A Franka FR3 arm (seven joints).
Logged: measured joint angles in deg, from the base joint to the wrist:
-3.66, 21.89, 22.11, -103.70, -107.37, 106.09, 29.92
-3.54, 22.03, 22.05, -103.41, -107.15, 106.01, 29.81
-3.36, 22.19, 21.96, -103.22, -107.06, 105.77, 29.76
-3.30, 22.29, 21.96, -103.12, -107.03, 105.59, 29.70
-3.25, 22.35, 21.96, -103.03, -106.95, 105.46, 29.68
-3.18, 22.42, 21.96, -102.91, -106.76, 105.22, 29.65
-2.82, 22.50, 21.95, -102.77, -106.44, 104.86, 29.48
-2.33, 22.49, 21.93, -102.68, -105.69, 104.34, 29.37
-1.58, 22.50, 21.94, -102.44, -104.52, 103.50, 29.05
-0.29, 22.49, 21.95, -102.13, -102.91, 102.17, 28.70
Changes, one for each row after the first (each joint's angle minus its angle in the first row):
0.12, 0.14, -0.06, 0.29, 0.22, -0.08, -0.11
0.30, 0.30, -0.15, 0.48, 0.31, -0.32, -0.16
0.36, 0.40, -0.15, 0.58, 0.34, -0.50, -0.22
0.41, 0.46, -0.15, 0.67, 0.42, -0.63, -0.24
0.48, 0.53, -0.15, 0.79, 0.61, -0.87, -0.27
0.84, 0.61, -0.16, 0.93, 0.93, -1.23, -0.44
1.33, 0.60, -0.18, 1.02, 1.68, -1.75, -0.55
2.08, 0.61, -0.17, 1.26, 2.85, -2.59, -0.87
3.37, 0.60, -0.16, 1.57, 4.46, -3.92, -1.22

